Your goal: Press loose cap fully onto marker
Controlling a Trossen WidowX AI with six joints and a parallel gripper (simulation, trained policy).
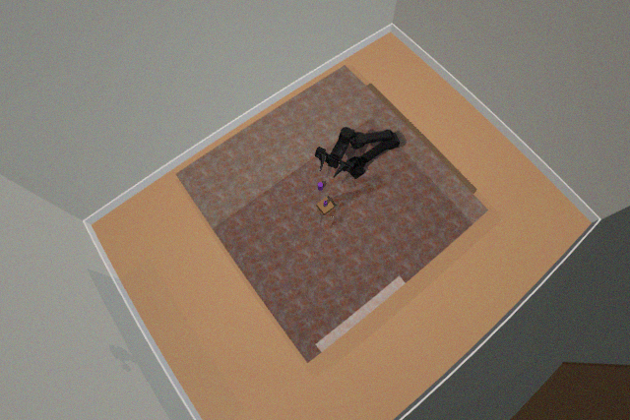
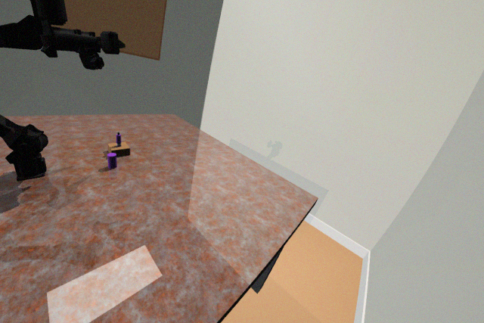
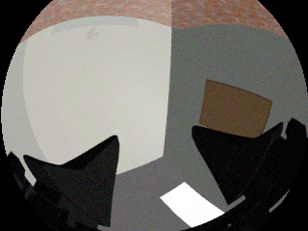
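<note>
The purple cap lies 400 mm below my gripper tip, 100 mm to the right of it and 40 mm behind it. Round my gripper tip: tan holder block: 410 mm below, 10 mm to the left, 10 mm ahead; purple marker: 360 mm below, 10 mm to the left, 10 mm ahead.
</note>
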